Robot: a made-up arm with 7 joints. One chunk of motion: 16 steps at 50 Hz.
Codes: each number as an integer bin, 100 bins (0 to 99) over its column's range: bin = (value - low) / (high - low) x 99, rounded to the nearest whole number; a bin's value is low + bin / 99 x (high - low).
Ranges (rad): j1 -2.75..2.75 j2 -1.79..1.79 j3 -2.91..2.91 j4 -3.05..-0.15 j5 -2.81..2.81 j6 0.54..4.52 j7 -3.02..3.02
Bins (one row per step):
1: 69 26 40 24 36 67 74
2: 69 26 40 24 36 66 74
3: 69 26 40 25 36 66 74
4: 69 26 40 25 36 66 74
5: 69 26 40 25 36 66 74
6: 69 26 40 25 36 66 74
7: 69 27 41 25 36 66 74
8: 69 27 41 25 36 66 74
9: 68 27 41 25 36 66 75
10: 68 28 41 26 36 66 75
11: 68 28 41 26 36 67 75
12: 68 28 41 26 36 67 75
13: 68 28 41 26 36 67 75
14: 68 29 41 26 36 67 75
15: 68 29 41 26 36 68 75
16: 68 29 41 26 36 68 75
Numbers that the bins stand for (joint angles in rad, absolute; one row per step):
1: 1.0833 -0.8498 -0.5585 -2.3470 -0.7664 3.2335 1.4947
2: 1.0833 -0.8498 -0.5585 -2.3470 -0.7664 3.1933 1.4947
3: 1.0833 -0.8498 -0.5585 -2.3177 -0.7664 3.1933 1.4947
4: 1.0833 -0.8498 -0.5585 -2.3177 -0.7664 3.1933 1.4947
5: 1.0833 -0.8498 -0.5585 -2.3177 -0.7664 3.1933 1.4947
6: 1.0833 -0.8498 -0.5585 -2.3177 -0.7664 3.1933 1.4947
7: 1.0833 -0.8136 -0.4997 -2.3177 -0.7664 3.1933 1.4947
8: 1.0833 -0.8136 -0.4997 -2.3177 -0.7664 3.1933 1.4947
9: 1.0278 -0.8136 -0.4997 -2.3177 -0.7664 3.1933 1.5558
10: 1.0278 -0.7775 -0.4997 -2.2884 -0.7664 3.1933 1.5558
11: 1.0278 -0.7775 -0.4997 -2.2884 -0.7664 3.2335 1.5558
12: 1.0278 -0.7775 -0.4997 -2.2884 -0.7664 3.2335 1.5558
13: 1.0278 -0.7775 -0.4997 -2.2884 -0.7664 3.2335 1.5558
14: 1.0278 -0.7413 -0.4997 -2.2884 -0.7664 3.2335 1.5558
15: 1.0278 -0.7413 -0.4997 -2.2884 -0.7664 3.2737 1.5558
16: 1.0278 -0.7413 -0.4997 -2.2884 -0.7664 3.2737 1.5558

